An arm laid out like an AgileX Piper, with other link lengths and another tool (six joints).
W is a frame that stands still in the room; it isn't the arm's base.
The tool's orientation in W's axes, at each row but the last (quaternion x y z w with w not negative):
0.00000, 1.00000, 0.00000, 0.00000
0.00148, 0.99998, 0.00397, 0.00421
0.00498, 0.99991, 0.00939, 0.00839
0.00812, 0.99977, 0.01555, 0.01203
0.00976, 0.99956, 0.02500, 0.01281
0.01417, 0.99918, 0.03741, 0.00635
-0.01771, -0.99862, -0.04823, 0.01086
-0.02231, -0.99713, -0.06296, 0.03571
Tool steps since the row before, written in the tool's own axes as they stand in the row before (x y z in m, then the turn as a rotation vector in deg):
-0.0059, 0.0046, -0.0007, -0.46, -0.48, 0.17
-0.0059, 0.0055, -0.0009, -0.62, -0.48, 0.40
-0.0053, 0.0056, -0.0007, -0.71, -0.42, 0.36
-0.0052, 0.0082, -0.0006, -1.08, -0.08, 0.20
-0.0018, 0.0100, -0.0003, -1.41, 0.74, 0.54
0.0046, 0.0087, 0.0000, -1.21, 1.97, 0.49
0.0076, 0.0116, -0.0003, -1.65, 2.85, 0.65
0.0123, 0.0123, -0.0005, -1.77, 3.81, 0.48
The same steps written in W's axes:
0.0059, 0.0046, 0.0007, 0.46, -0.48, -0.17
0.0059, 0.0055, 0.0010, 0.62, -0.48, -0.40
0.0053, 0.0055, 0.0009, 0.71, -0.42, -0.36
0.0053, 0.0081, 0.0010, 1.08, -0.09, -0.18
0.0020, 0.0099, 0.0008, 1.44, 0.74, -0.47
-0.0044, 0.0088, 0.0006, 1.27, 1.97, -0.33
-0.0072, 0.0118, 0.0016, 1.74, 2.84, -0.41
-0.0116, 0.0126, 0.0029, 1.92, 3.77, -0.13

